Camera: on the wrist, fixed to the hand. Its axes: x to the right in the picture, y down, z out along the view.
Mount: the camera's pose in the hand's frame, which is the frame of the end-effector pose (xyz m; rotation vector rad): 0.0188 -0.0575 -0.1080 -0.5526 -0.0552 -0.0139
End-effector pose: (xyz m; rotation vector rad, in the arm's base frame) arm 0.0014 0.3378 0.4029 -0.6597 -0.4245 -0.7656
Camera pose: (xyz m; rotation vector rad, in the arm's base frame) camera -0.0168 0.2239 0.3580 -1.1967 -0.2649 -0.8868
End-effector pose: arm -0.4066 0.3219 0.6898 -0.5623 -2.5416 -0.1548
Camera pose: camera -0.3944 0.2531 0.7920 -0.7585 -2.5476 -0.8736
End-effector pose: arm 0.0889 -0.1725 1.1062 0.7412 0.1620 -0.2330
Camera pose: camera 0.0848 -0.1426 0.9862 0.1847 0.1691 -0.2084
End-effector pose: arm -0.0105 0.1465 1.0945 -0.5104 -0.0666 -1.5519
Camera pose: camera -0.0947 0.0944 1.0201 -0.9874 0.3260 -1.5652
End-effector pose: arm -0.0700 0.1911 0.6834 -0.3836 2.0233 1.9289
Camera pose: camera -0.0687 0.0807 0.6274 -0.4592 1.4194 2.4397
